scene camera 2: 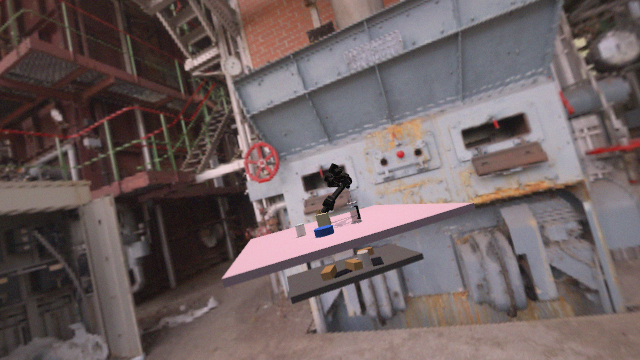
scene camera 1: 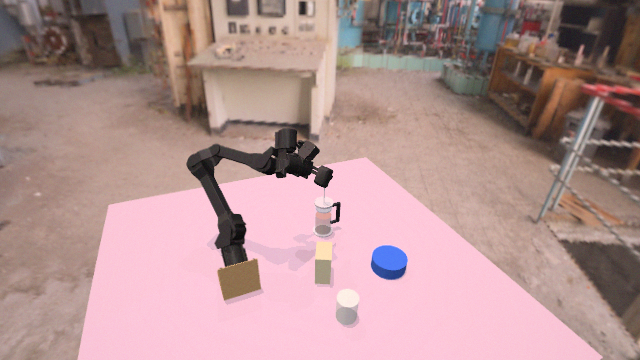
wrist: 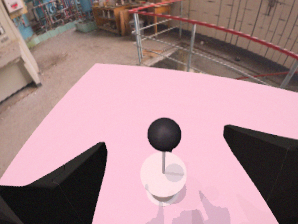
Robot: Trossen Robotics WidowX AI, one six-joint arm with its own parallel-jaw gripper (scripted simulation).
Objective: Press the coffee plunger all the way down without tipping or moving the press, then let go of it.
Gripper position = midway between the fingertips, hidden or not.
The gripper [scene camera 1: 322,172] is open and holds nothing. Further things: a coffee press [scene camera 1: 323,221] and a blue disc [scene camera 1: 388,262].
The coffee press shows as well in the wrist view [wrist: 163,175]. The gripper shows as well in the wrist view [wrist: 166,139].
